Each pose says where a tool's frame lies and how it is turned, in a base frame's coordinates. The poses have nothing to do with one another.
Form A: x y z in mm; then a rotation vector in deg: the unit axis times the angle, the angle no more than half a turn.
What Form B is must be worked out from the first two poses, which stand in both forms.
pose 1, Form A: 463.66 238.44 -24.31 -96.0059 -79.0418 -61.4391
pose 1, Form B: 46.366 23.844 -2.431 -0.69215 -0.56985 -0.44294 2.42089
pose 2, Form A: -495.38 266.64 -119.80 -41.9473 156.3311 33.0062
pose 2, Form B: -49.538 26.664 -11.980 -0.25393 0.94636 0.19981 2.88314
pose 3, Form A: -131.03 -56.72 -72.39 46.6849 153.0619 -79.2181
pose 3, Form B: -13.103 -5.672 -7.239 0.26146 0.85721 -0.44365 3.11642
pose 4, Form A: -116.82 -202.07 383.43 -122.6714 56.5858 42.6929
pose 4, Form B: -11.682 -20.207 38.343 -0.86584 0.39939 0.30134 2.47276
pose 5, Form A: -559.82 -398.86 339.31 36.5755 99.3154 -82.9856
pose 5, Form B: -55.982 -39.886 33.931 0.27195 0.73845 -0.61703 2.34732
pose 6, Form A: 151.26 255.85 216.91 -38.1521 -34.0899 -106.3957
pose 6, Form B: 15.126 25.585 21.691 -0.32316 -0.28875 -0.90121 2.06051
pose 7, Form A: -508.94 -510.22 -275.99 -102.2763 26.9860 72.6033
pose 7, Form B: -50.894 -51.022 -27.599 -0.79719 0.21034 0.56590 2.23919
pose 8, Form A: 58.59 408.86 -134.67 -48.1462 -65.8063 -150.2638
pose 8, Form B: 5.859 40.886 -13.467 -0.28162 -0.38492 -0.87894 2.98384
